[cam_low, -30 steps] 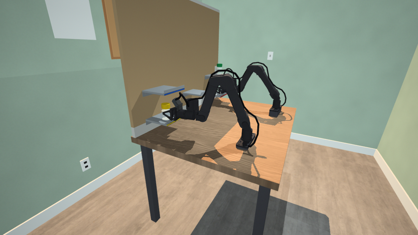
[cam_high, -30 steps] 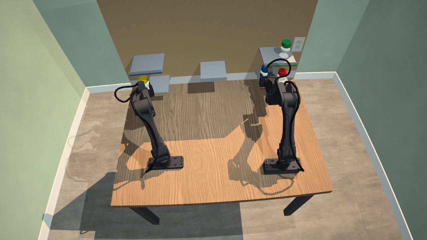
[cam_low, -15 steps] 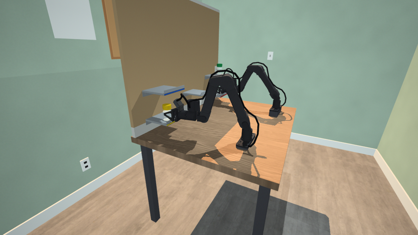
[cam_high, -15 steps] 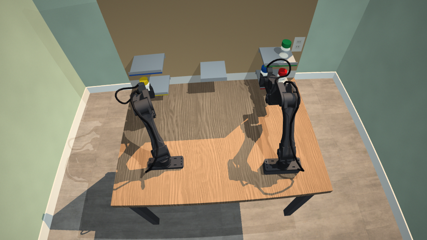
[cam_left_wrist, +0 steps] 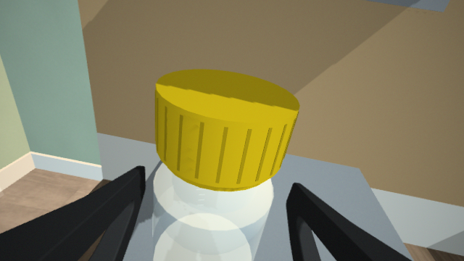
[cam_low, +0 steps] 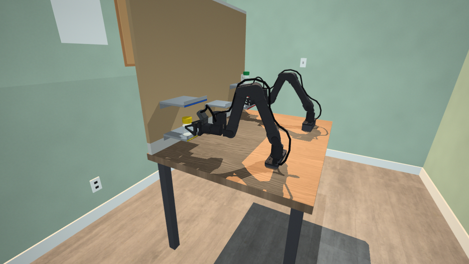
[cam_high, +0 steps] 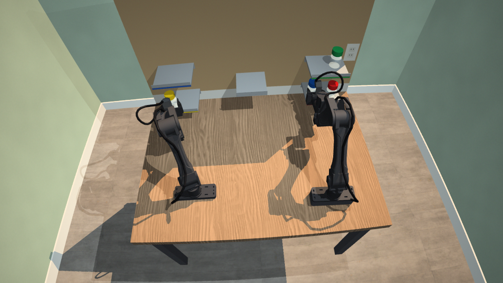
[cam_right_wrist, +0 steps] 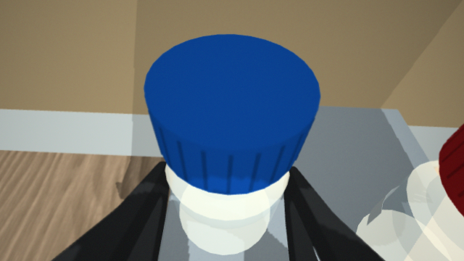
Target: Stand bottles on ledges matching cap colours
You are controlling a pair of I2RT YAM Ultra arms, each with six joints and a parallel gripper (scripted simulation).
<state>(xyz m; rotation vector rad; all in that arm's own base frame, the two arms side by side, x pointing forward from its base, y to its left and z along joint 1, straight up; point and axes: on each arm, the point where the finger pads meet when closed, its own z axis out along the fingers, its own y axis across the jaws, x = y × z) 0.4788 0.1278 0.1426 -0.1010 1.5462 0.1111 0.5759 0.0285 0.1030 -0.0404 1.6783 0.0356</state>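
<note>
My left gripper is now 1 cm to the right of the yellow-capped bottle, 1 cm short of it and 1 cm above it. Also, from my left hand: brown wall panel (42 cm to the right, 30 cm above, 21 cm ahead); red-capped bottle (87 cm to the right, 11 cm ahead, 1 cm below); blue-capped bottle (76 cm to the right, 13 cm ahead, 1 cm below).
My right gripper is now 100 mm to the left of the red-capped bottle and 10 mm above it. Round my right hand: wall socket (150 mm ahead, 210 mm to the right, 150 mm above); then blue-capped bottle (10 mm ahead, 10 mm below); then green-capped bottle (40 mm ahead, 100 mm to the right, 180 mm above).
</note>
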